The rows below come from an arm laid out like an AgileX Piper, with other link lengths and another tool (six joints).
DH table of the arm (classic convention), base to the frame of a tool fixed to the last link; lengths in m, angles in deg. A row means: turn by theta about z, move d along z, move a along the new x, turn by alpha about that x. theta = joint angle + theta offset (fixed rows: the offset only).
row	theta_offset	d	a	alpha
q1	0	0.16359	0	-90
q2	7.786	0	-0.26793	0
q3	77.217	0	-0.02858	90
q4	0	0.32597	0	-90
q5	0	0	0	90
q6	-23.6	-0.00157	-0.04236	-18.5
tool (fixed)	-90	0.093	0	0
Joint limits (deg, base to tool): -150..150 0..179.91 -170..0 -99.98..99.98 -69.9..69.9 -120..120
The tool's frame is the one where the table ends.
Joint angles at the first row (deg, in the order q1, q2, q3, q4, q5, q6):
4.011, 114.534, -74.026, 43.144, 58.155, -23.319
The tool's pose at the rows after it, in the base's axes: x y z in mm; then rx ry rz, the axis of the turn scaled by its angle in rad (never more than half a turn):
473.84 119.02 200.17 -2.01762 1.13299 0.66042
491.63 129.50 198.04 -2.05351 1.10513 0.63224
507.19 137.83 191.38 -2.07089 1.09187 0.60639
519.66 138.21 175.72 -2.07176 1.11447 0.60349
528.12 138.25 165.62 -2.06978 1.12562 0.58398
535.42 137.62 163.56 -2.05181 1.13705 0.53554
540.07 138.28 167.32 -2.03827 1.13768 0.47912
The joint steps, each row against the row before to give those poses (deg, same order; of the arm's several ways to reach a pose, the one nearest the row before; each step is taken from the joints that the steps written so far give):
0.057, 2.177, -6.760, -0.630, 1.031, 0.687
1.146, 3.954, -5.845, -1.547, -0.056, 0.688
0.859, 3.840, -4.872, -0.803, -0.630, 0.573
0.000, 3.781, -3.380, -0.687, -0.517, 0.916
0.001, 2.406, -2.120, -0.172, -1.145, 0.230
-0.001, 1.032, -1.145, 0.516, -2.293, 0.228
0.173, -0.001, -0.457, 0.458, -2.406, 0.000

